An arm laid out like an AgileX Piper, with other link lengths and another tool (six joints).
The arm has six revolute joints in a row. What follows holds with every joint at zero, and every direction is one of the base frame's. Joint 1 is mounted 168.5 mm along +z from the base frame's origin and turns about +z. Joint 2 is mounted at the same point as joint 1 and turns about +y. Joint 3 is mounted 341.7 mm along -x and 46.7 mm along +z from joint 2 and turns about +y. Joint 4 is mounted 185.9 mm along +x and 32.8 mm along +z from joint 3 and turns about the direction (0.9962, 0, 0.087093). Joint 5 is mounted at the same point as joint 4 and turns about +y. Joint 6 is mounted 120.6 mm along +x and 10.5 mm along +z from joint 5 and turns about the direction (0.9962, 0, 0.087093). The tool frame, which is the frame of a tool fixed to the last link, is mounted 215.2 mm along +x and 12 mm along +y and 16.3 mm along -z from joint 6; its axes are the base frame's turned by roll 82.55, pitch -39.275 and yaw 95.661 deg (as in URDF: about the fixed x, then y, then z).
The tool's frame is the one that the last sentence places.
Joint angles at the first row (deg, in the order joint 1, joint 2, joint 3, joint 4, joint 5, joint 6):
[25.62, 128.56, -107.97, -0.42, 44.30, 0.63]
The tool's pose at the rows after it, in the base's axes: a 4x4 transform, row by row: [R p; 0 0 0 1], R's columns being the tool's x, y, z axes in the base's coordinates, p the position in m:
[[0.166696 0.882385 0.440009 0.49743], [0.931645 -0.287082 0.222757 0.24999], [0.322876 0.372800 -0.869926 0.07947], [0 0 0 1]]
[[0.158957 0.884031 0.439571 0.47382], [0.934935 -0.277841 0.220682 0.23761], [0.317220 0.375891 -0.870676 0.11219], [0 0 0 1]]
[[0.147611 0.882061 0.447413 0.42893], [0.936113 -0.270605 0.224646 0.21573], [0.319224 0.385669 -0.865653 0.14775], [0 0 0 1]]
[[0.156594 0.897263 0.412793 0.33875], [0.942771 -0.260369 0.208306 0.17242], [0.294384 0.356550 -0.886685 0.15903], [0 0 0 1]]
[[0.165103 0.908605 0.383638 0.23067], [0.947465 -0.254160 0.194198 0.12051], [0.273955 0.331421 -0.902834 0.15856], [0 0 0 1]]
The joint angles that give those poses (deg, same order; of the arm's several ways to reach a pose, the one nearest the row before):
[25.62, 126.24, -107.91, -0.43, 47.88, 0.51]
[25.62, 120.24, -104.73, -0.54, 50.79, 0.00]
[25.62, 109.75, -94.28, -0.54, 50.24, -0.54]
[25.62, 94.75, -74.98, -0.54, 48.44, -0.72]
[25.62, 76.72, -56.03, -0.54, 49.59, -0.78]

